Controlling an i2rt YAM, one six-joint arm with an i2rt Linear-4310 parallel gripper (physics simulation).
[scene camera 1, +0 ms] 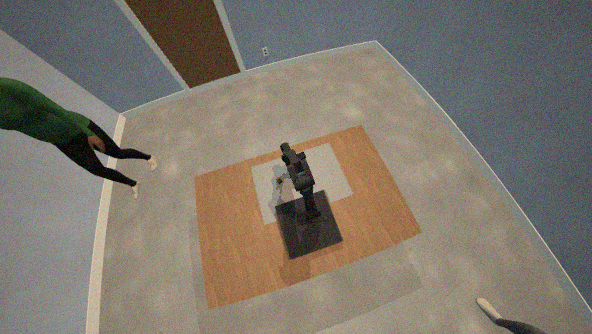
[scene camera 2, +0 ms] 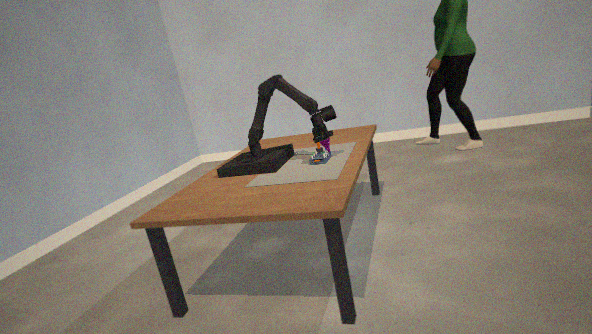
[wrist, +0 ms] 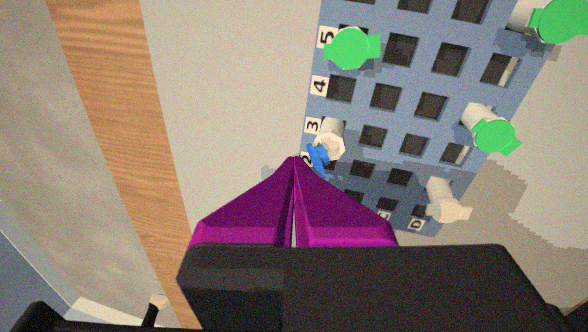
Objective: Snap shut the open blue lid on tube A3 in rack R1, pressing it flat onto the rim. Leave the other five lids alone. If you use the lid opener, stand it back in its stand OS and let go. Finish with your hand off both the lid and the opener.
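Frame: origin at the arm's base, x up, y back, z right, level; centimetres.
Where they show: gripper, fingertip midpoint: [scene camera 2: 329, 151] [wrist: 294, 166]; arm's base at its link origin: [scene camera 1: 312, 216] [scene camera 2: 257, 157].
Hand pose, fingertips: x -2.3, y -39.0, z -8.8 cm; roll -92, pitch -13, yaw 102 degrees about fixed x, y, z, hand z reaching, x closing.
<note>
Things, the pixels of their top centre, and the offset from my fingertips. Level surfaces: height alone.
- Rack R1 at its top centre: [wrist: 418, 154] [scene camera 2: 318, 149] dx +3.0, dy +3.9, dz +4.2 cm
- orange object at its top centre: [scene camera 2: 317, 139] [scene camera 1: 277, 177] dx +5.2, dy +9.9, dz -10.0 cm
- cream lid at its top centre: [wrist: 447, 212] dx +1.5, dy +7.2, dz +1.3 cm
- light mat at its surface level: dx -3.4 cm
- wooden table at its surface level: dx -3.6 cm
Rack R1 [wrist: 362, 112] [scene camera 2: 325, 161] is blue and stands on the light mat. In the wrist view, tube A3 [wrist: 331, 142] is a whitish tube beside label 3, its mouth uncovered. Its blue lid [wrist: 318, 159] is open, tilted and seen nearly edge-on beside the rim, on the gripper's side. My gripper [wrist: 294, 166] has magenta fingers, shut and empty, with the tips just left of the blue lid; whether they touch it I cannot tell. The gripper [scene camera 2: 328, 151] is low over the rack in scene camera 2. An orange object [scene camera 1: 278, 179] [scene camera 2: 318, 146], possibly the opener, stands near the rack.
Green lids [wrist: 352, 48] [wrist: 560, 20] [wrist: 495, 136] and a cream lid [wrist: 447, 209] sit on other tubes. The light mat [scene camera 1: 340, 175] lies on the wooden table [scene camera 1: 225, 240]. The black arm base [scene camera 1: 325, 230] is behind the mat. A person in green [scene camera 2: 455, 30] is beyond the table.
</note>
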